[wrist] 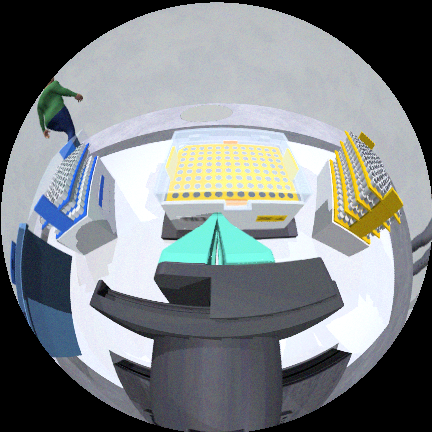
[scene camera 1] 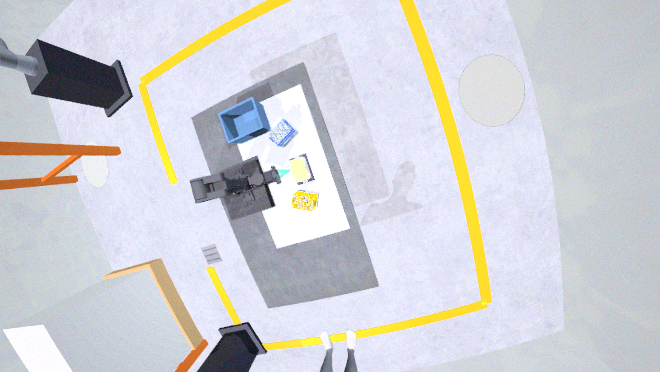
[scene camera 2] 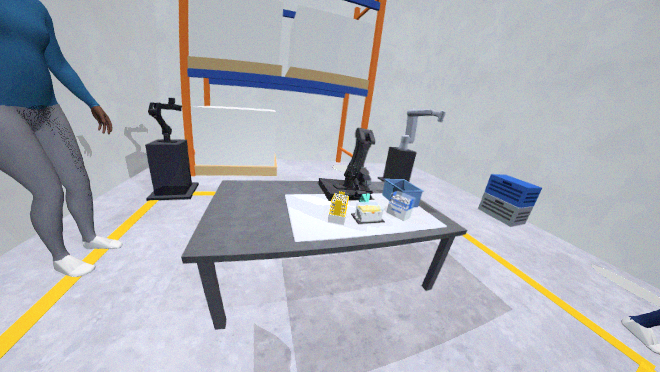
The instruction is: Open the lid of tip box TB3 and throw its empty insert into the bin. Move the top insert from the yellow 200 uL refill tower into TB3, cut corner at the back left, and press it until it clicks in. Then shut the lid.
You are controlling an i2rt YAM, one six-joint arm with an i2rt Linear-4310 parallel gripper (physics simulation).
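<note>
Tip box TB3 (scene camera 1: 300, 169) (scene camera 2: 369, 216) (wrist: 192, 214) stands on a dark base at the middle of the white mat. Its clear lid (wrist: 227, 136) is down over a yellow insert (wrist: 230, 170) with empty holes. The yellow 200 uL refill tower (scene camera 1: 304, 200) (scene camera 2: 338, 206) (wrist: 357, 200) holds stacked inserts full of tips, to the right of TB3 in the wrist view. The bin (scene camera 1: 262, 117) (scene camera 2: 418, 199) (wrist: 45, 300) is a blue open box at the wrist view's left. My gripper (scene camera 1: 288, 171) (wrist: 216, 218) is shut and empty. Its teal fingertips are close in front of TB3's front wall, below the orange latch; contact is unclear.
A blue refill tower (scene camera 1: 282, 132) (scene camera 2: 400, 206) (wrist: 100, 200) stands between TB3 and the bin. The white mat (scene camera 1: 315, 225) (scene camera 2: 310, 220) lies on the grey table (scene camera 1: 300, 280) (scene camera 2: 240, 220). People stand beyond the table at both sides.
</note>
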